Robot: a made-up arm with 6 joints.
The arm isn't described. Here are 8 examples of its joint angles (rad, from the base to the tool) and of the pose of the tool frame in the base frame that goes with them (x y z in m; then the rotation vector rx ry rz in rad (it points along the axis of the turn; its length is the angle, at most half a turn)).
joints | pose
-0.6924 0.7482 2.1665 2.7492 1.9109 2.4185 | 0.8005 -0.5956 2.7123 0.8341 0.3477 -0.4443
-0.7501 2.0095 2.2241 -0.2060 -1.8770 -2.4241 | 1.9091 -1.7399 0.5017 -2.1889 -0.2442 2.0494
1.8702 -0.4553 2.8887 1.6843 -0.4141 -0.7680 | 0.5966 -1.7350 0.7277 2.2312 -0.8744 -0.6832
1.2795 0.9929 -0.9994 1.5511 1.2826 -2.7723 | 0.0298 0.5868 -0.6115 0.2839 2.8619 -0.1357
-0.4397 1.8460 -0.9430 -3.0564 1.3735 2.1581 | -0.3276 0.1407 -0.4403 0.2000 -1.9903 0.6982
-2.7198 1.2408 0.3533 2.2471 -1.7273 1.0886 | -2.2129 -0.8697 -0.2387 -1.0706 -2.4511 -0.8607
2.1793 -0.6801 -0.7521 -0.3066 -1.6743 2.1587 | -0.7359 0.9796 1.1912 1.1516 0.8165 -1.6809
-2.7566 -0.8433 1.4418 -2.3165 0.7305 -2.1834 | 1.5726 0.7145 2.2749 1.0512 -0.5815 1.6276
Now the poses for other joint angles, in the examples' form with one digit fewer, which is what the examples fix.
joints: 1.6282 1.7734 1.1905 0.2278 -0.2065 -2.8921
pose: -0.150 2.722 -0.503 1.412 1.745 -0.237
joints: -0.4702 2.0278 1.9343 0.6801 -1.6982 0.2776
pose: 2.333 -1.288 0.033 -0.302 1.964 -0.628
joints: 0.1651 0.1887 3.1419 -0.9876 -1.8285 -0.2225
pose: -1.162 -0.074 1.531 -0.493 -0.987 0.955
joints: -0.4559 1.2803 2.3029 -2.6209 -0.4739 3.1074
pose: 1.614 -0.755 2.372 -0.849 -1.320 -0.489
